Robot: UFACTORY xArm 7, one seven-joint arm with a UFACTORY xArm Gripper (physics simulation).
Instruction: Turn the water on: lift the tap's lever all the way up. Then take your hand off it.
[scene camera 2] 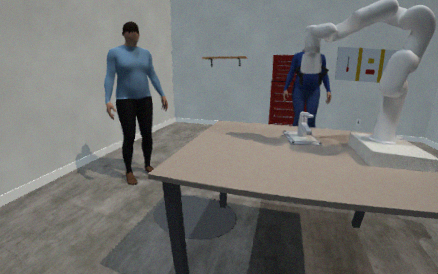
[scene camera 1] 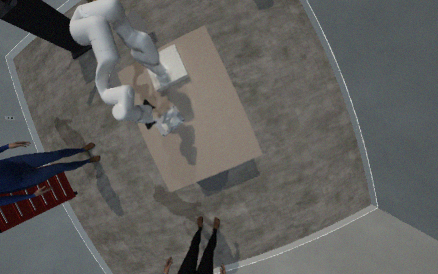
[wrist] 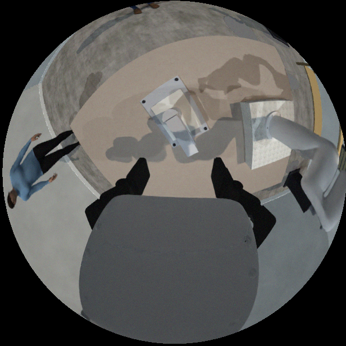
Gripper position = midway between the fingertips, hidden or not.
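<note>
Visible here: a white tap (wrist: 177, 100), together with my gripper (wrist: 179, 166).
</note>
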